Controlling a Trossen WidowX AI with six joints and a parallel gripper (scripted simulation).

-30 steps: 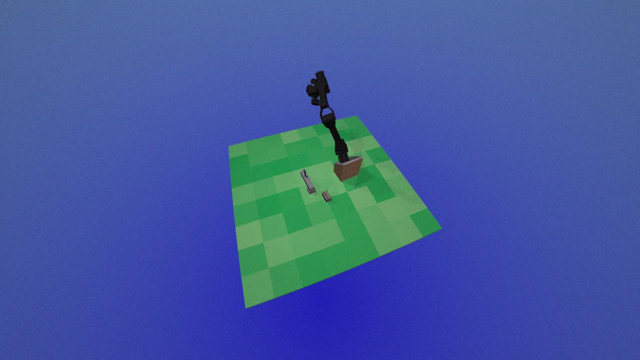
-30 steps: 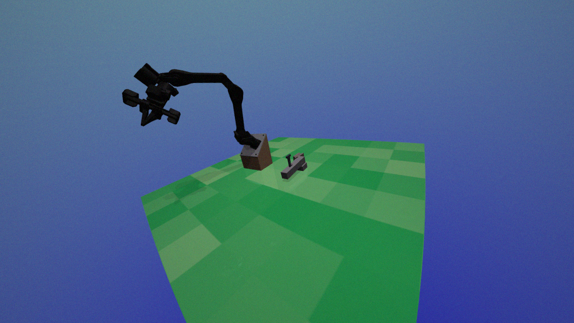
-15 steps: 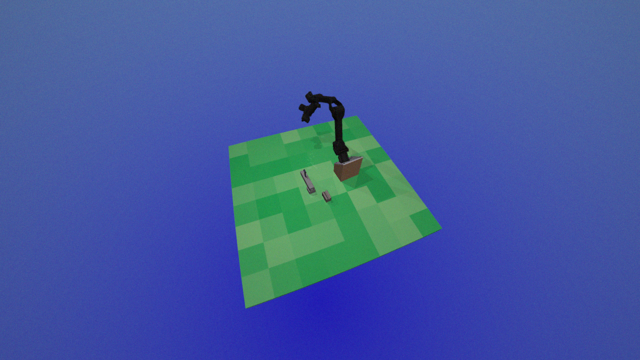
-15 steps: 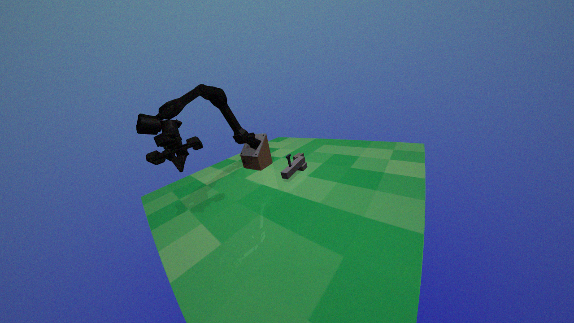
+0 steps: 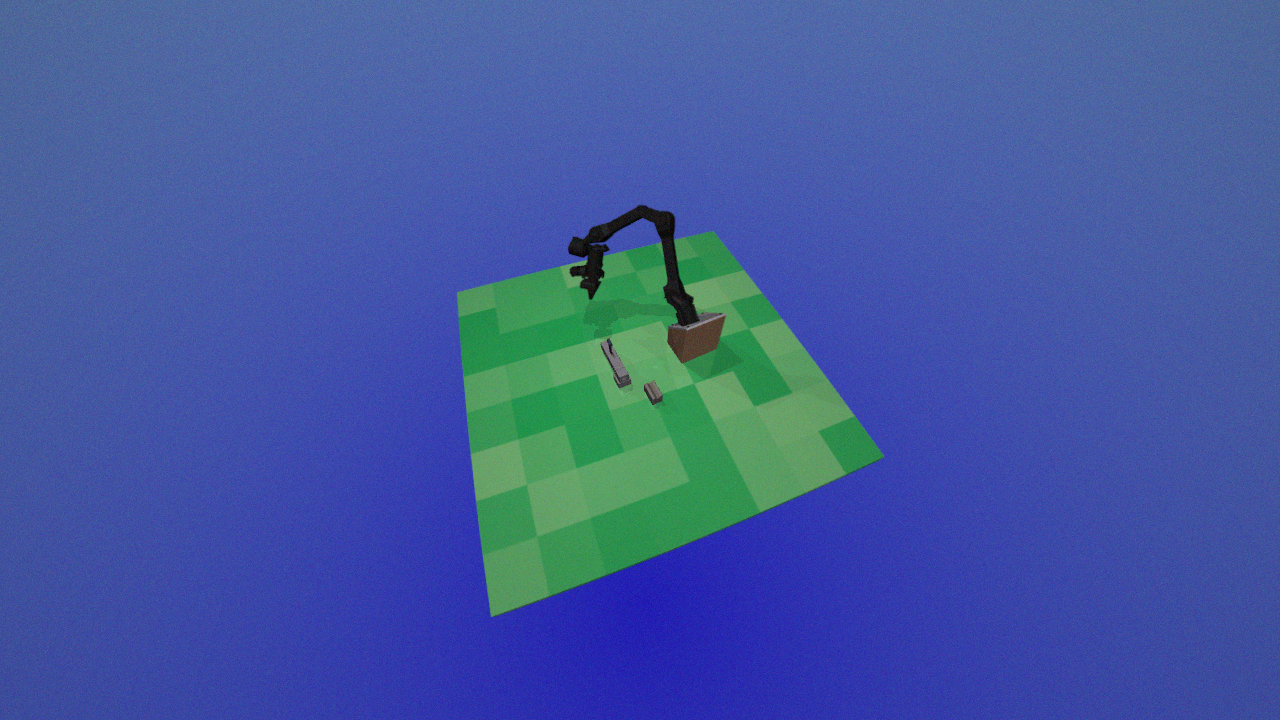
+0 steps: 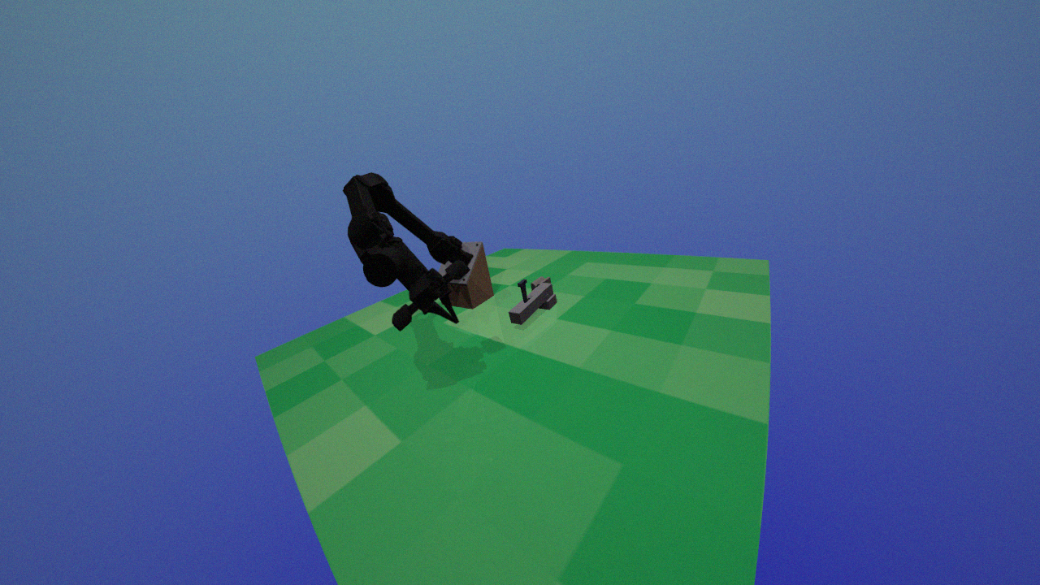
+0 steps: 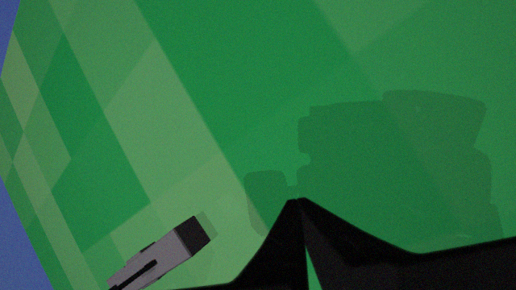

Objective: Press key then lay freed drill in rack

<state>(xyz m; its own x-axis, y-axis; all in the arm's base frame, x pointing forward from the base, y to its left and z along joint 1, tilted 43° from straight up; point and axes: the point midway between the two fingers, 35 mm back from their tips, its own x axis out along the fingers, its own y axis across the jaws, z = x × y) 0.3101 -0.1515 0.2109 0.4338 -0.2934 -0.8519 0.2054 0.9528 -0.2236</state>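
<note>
Now: the dark part 30 mm behind my gripper tip, 230 mm to the left of it and 30 mm below it. Also, from my gripper tip: drill 40 mm behind, 290 mm to the left, 70 mm below; then rack 140 mm behind, 420 mm to the left, 100 mm below.
</note>
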